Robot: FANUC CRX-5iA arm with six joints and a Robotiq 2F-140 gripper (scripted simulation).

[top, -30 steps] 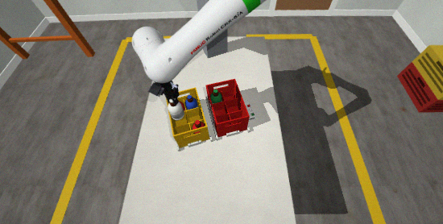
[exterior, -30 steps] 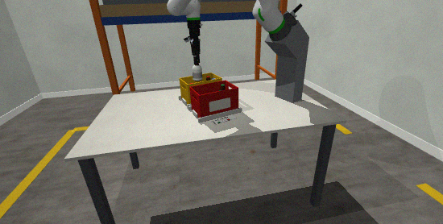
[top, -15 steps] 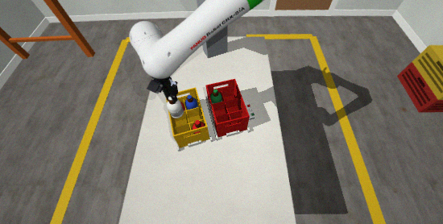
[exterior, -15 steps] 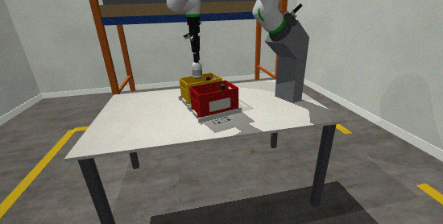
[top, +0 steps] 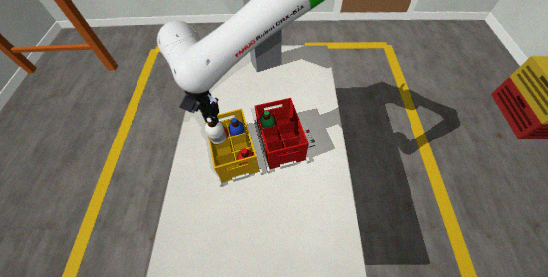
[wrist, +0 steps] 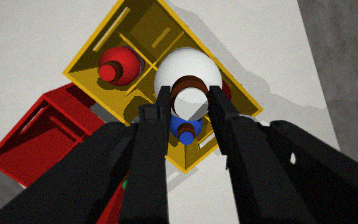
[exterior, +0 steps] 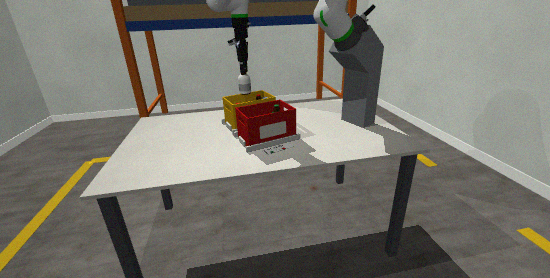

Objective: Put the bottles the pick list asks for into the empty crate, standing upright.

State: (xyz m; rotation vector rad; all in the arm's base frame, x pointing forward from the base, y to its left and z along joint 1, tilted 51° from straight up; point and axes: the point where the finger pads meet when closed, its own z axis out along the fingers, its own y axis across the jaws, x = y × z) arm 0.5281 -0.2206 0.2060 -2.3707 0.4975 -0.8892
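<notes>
Now: hand 8 cm above the white-capped bottle. The rest, counted from my hand: blue-labelled bottle (12 cm behind, 2 cm to the left, 26 cm below); red-labelled bottle (7 cm behind, 5 cm to the right, 26 cm below); yellow crate (2 cm behind, 4 cm to the left, 27 cm below).
</notes>
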